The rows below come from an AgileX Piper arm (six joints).
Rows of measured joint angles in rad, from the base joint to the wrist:
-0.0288, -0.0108, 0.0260, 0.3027, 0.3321, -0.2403
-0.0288, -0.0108, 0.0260, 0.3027, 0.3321, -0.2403
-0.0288, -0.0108, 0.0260, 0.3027, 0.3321, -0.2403
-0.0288, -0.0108, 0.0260, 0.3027, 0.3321, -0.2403
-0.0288, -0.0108, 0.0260, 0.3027, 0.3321, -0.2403
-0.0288, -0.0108, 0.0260, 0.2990, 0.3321, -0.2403
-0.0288, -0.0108, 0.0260, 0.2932, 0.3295, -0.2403
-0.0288, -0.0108, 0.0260, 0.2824, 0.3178, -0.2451
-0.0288, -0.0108, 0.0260, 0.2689, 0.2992, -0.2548
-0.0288, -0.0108, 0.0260, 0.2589, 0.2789, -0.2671
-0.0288, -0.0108, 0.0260, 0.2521, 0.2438, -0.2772
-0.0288, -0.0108, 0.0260, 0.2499, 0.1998, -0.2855
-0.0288, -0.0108, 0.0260, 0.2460, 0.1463, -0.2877
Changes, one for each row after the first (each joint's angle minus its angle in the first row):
0.0000, 0.0000, 0.0000, 0.0000, 0.0000, 0.0000
0.0000, 0.0000, 0.0000, 0.0000, 0.0000, 0.0000
0.0000, 0.0000, 0.0000, 0.0000, 0.0000, 0.0000
0.0000, 0.0000, 0.0000, 0.0000, 0.0000, 0.0000
0.0000, 0.0000, 0.0000, -0.0037, 0.0000, 0.0000
0.0000, 0.0000, 0.0000, -0.0095, -0.0026, 0.0000
0.0000, 0.0000, 0.0000, -0.0203, -0.0143, -0.0048
0.0000, 0.0000, 0.0000, -0.0338, -0.0329, -0.0145
0.0000, 0.0000, 0.0000, -0.0438, -0.0532, -0.0268
0.0000, 0.0000, 0.0000, -0.0506, -0.0883, -0.0369
0.0000, 0.0000, 0.0000, -0.0528, -0.1323, -0.0452
0.0000, 0.0000, 0.0000, -0.0567, -0.1858, -0.0474

